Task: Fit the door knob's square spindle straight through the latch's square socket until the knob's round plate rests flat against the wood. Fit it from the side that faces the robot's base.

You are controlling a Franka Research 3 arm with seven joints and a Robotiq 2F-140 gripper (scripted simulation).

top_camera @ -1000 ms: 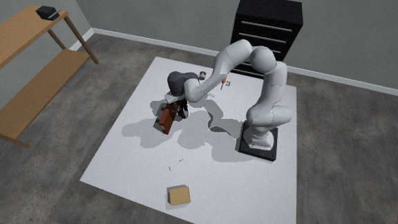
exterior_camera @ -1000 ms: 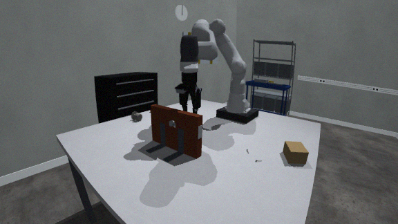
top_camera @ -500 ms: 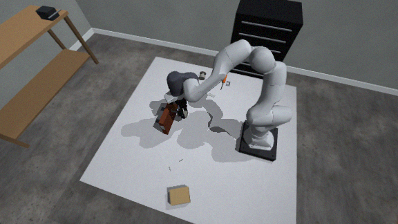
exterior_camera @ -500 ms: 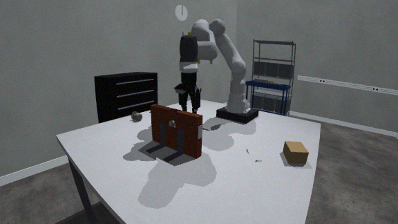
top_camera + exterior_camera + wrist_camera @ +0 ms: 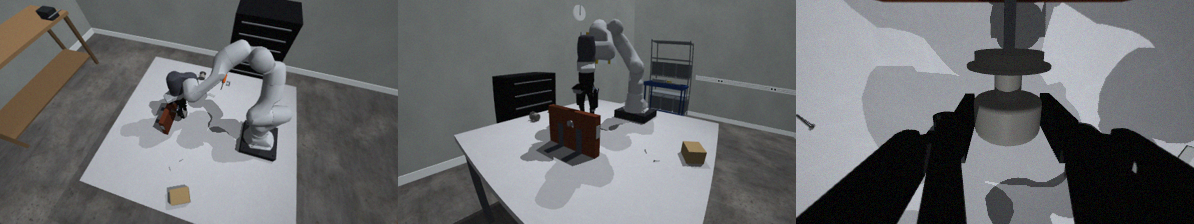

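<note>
Now: hand 11 cm short of the red-brown wooden door block, 1 cm to the right of it and 4 cm above it. Round my hand: cardboard box (18 cm behind, 53 cm to the left, 12 cm below); then orange-handled screwdriver (20 cm behind, 51 cm to the right, 14 cm below); then grey door knob (3 cm ahead, 2 cm below).
</note>
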